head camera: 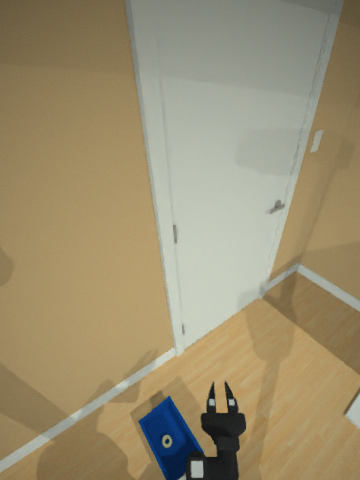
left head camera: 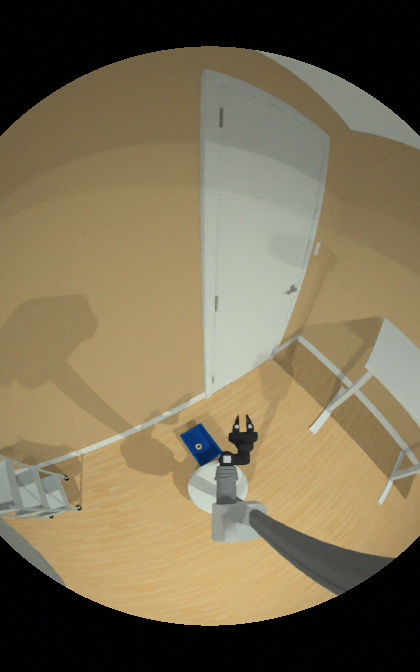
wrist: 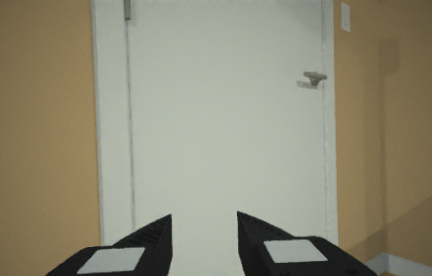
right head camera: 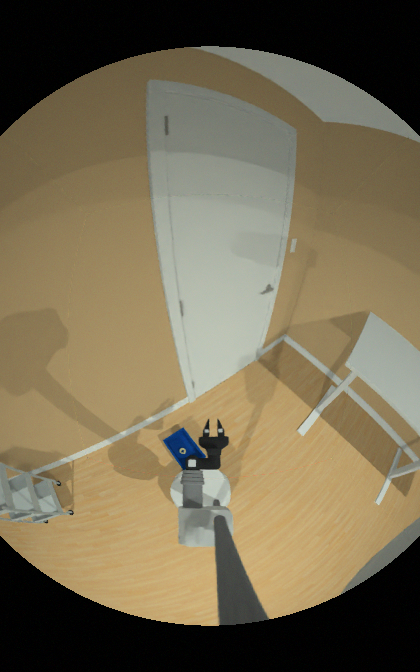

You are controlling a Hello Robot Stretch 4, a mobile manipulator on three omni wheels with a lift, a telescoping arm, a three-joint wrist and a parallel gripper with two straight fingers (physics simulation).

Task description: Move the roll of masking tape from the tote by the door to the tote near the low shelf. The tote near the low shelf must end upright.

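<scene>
The gripper is visible, in the wrist view as well. The pictures also show a white door.
</scene>
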